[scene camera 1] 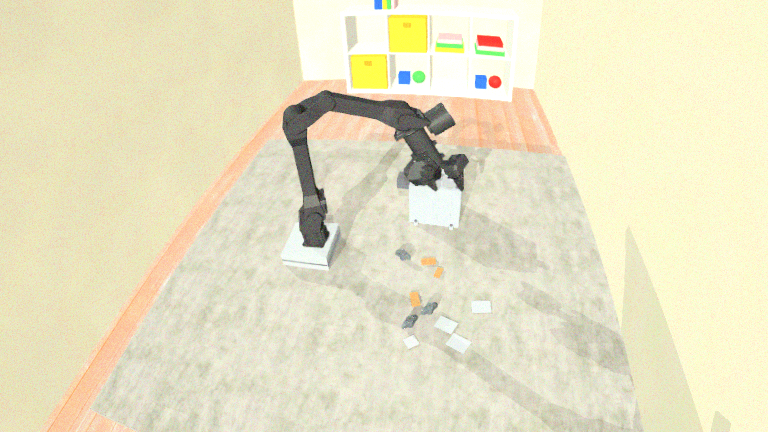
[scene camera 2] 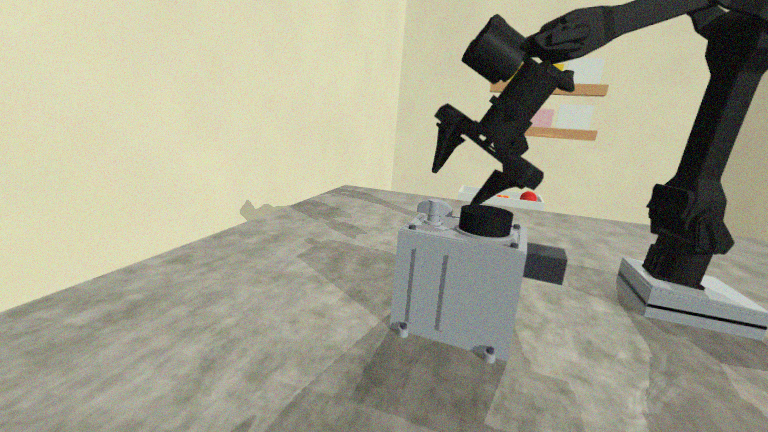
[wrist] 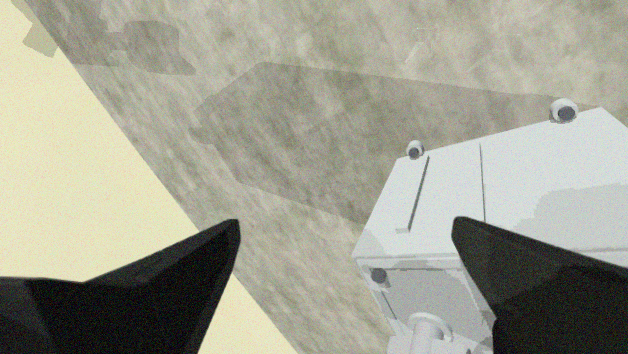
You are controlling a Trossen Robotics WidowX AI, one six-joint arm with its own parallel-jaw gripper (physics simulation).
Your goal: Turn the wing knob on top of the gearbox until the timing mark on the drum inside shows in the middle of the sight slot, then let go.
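Where they show: gripper, fingertip midpoint: (scene camera 1: pixel 449 190) (scene camera 2: pixel 451 189) (wrist: pixel 345 228); arm's base at its link origin: (scene camera 1: pixel 316 239) (scene camera 2: pixel 670 277).
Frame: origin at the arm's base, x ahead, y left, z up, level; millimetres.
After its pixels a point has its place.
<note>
The pale grey gearbox (scene camera 1: pixel 435 206) {x 313, y 164, z 27 mm} (scene camera 2: pixel 456 290) {x 308, y 288, z 26 mm} (wrist: pixel 445 200) {x 333, y 168, z 41 mm} stands upright on the mat. The grey wing knob (scene camera 2: pixel 435 210) {x 354, y 236, z 108 mm} (wrist: pixel 425 332) {x 355, y 219, z 99 mm} is on its top, beside a black round cap (scene camera 2: pixel 486 221) {x 287, y 261, z 110 mm}; in the wrist view the knob is partly cut off by the lower edge. My gripper (scene camera 1: pixel 448 188) {x 353, y 123, z 119 mm} (scene camera 2: pixel 453 188) {x 353, y 123, z 119 mm} (wrist: pixel 345 228) {x 353, y 123, z 119 mm} is open and empty, tilted, above the top of the gearbox. In scene camera 2 one fingertip is just above or behind the black cap and the other is higher, up and to the left of the knob. The sight slot and timing mark cannot be made out.
A dark block (scene camera 1: pixel 402 180) {x 209, y 210, z 75 mm} (scene camera 2: pixel 545 264) {x 214, y 253, z 68 mm} sticks out from the gearbox's side. Orange dominoes (scene camera 1: pixel 428 261) {x 316, y 9, z -42 mm}, white tiles (scene camera 1: pixel 481 307) {x 471, y -126, z -46 mm} and dark grey pieces (scene camera 1: pixel 402 254) {x 244, y 5, z -22 mm} lie in front. The arm's base (scene camera 1: pixel 306 257) {x -5, y -69, z -4 mm} is at the left. A tray with a red ball (scene camera 2: pixel 529 197) is in the background.
</note>
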